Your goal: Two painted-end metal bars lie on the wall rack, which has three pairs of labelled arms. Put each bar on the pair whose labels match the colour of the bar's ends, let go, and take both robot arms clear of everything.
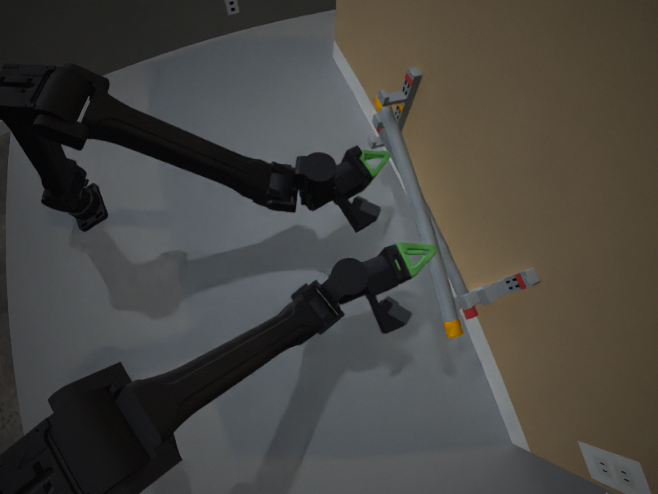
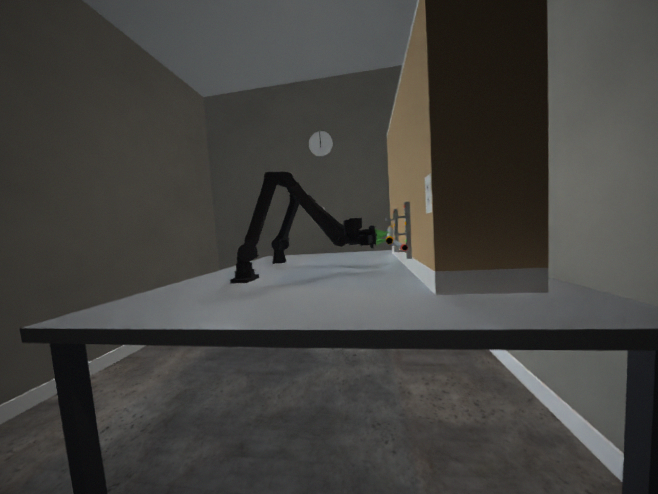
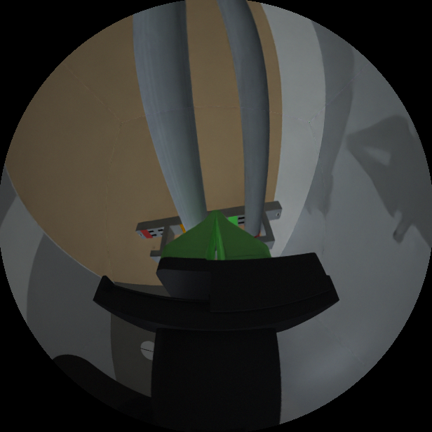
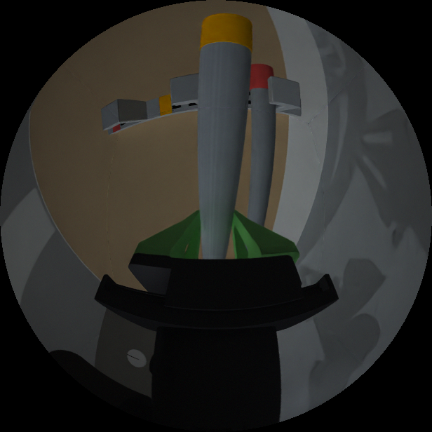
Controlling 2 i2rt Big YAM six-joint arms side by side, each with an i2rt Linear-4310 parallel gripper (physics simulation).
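Places are measured from the left arm's base along level axes (x back, y right, z up), in millimetres.
Pixels of known places: left gripper, fingertip midpoint: [image 1: 388, 154]; right gripper, fingertip midpoint: [image 1: 433, 250]; left arm's base, link origin: [image 1: 90, 208] [image 2: 279, 262]; right arm's base, link origin: [image 2: 245, 280].
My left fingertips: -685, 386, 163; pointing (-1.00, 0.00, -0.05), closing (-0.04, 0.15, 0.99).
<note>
For each thing: its middle in the pictures, then the offset to it from my left fingertips, as dx, dy, dz. Level surfaces: height alone.
- orange-ended bar, body centre: [image 1: 418, 206] [image 2: 390, 233] +28, +131, +11
- wall rack, body centre: [image 1: 480, 295] [image 2: 401, 230] +40, +335, +24
- red-ended bar, body centre: [image 1: 423, 210] [image 2: 397, 243] -9, +132, -48
- grey table top, surface height: dz -163
The orange-ended bar [image 1: 414, 186] [image 3: 165, 100] [image 4: 225, 100] slants; its near end stands out from the wall rack [image 1: 496, 289] [image 3: 275, 207] [image 4: 132, 110], and its far end is by the other rack upright. Whether an arm bears it there is hidden. The red-ended bar [image 1: 449, 255] [image 3: 255, 115] [image 4: 262, 150] lies lower and nearer the wall, at the lowest arms; a green label [image 3: 233, 220] is beside it. My left gripper [image 1: 386, 154] [image 3: 215, 215] is shut and empty, its tips close to the orange-ended bar. My right gripper [image 1: 434, 249] [image 4: 216, 215] is shut on the orange-ended bar.
The brown wall [image 1: 531, 159] [image 2: 410, 148] rises right behind the bars. Above the bars, the rack carries an orange label [image 4: 165, 105] and a red label [image 4: 116, 128] [image 3: 146, 233]. The grey table top [image 1: 239, 425] [image 2: 265, 313] lies below both arms.
</note>
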